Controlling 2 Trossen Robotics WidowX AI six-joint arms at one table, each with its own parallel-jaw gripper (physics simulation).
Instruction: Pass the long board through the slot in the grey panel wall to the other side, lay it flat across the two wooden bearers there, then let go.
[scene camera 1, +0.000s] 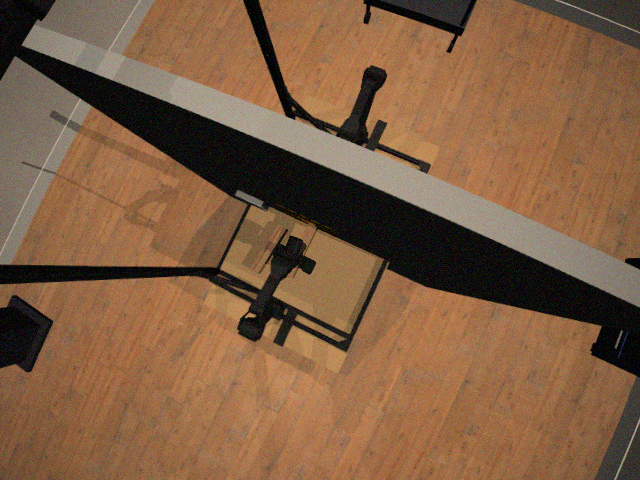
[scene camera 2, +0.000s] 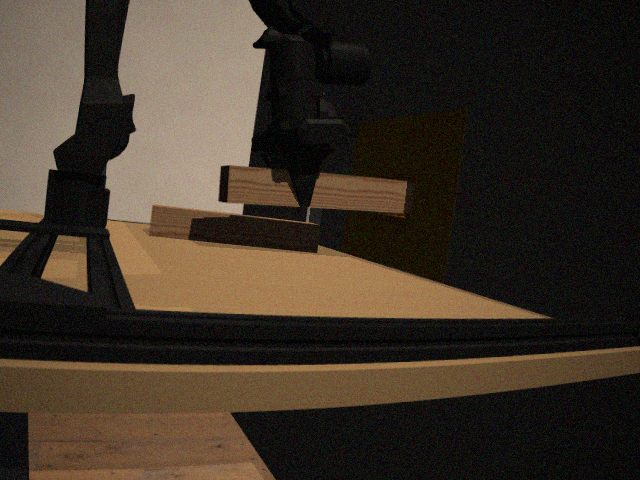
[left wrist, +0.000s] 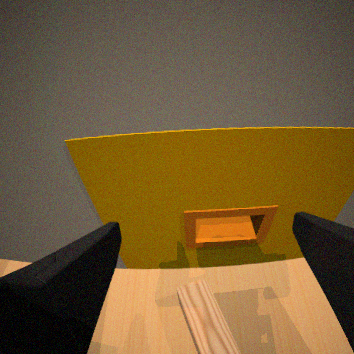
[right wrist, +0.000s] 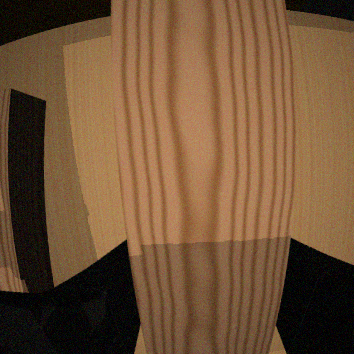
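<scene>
My right gripper (scene camera 1: 294, 246) (scene camera 2: 305, 200) (right wrist: 199, 232) is shut on the long board (scene camera 2: 361, 193) (right wrist: 200, 125), held nearly level above the table. In scene camera 2 the board's right end overlaps the yellow panel (scene camera 2: 434, 155) (left wrist: 140, 200) on the grey wall (scene camera 1: 320, 149) (left wrist: 175, 60). I cannot tell whether this end is inside the slot. The orange-framed slot (left wrist: 190, 230) shows in the left wrist view, with no board sticking out. My left gripper (left wrist: 208, 227) is open and empty, facing it. Below it, a wooden bar (left wrist: 207, 320), perhaps a bearer, shows partly; a second bearer does not show.
Another wooden piece (scene camera 2: 170, 221) (right wrist: 27, 200) lies on the near table (scene camera 2: 310, 289) beside and below the held board. The tall wall divides the two tables and hides much of the far side. A black frame bar (scene camera 2: 310, 338) runs along the near table's edge.
</scene>
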